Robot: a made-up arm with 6 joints.
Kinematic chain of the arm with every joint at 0, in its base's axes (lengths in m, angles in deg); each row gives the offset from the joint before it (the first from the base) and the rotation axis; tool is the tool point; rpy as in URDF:
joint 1: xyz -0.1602 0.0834 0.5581 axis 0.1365 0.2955 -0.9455
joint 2: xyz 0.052 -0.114 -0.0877 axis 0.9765 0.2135 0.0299
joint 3: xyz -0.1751 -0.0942 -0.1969 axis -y
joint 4: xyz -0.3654 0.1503 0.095 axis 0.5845 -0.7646 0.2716
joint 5: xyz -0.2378 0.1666 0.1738 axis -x
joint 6: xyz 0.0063 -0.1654 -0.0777 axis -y
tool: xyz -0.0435 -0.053 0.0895 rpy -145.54 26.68 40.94
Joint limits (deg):
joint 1: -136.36..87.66
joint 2: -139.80..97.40
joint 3: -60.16..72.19
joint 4: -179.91..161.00
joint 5: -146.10..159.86
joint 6: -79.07..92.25
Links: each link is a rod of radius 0.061 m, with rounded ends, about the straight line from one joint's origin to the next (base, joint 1, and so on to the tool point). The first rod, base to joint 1, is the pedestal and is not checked.
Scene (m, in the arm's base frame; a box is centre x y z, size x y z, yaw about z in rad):
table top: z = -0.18
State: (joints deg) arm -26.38 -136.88 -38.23 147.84 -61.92 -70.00
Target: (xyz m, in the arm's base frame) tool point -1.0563 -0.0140 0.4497
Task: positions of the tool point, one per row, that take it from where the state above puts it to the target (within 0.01 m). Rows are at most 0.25 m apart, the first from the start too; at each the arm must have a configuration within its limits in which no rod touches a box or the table.
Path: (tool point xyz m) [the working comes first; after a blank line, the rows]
Joints at the target: 43.45 -139.80 -2.74 143.05 -118.92 -79.07
Straight joint move there: clear.

1: -0.4133 -0.4156 0.1950
2: -0.5966 -0.3799 0.2042
3: -0.7787 -0.2987 0.2480
4: -0.9389 -0.1735 0.3302
5: -1.0563 -0.0140 0.4497

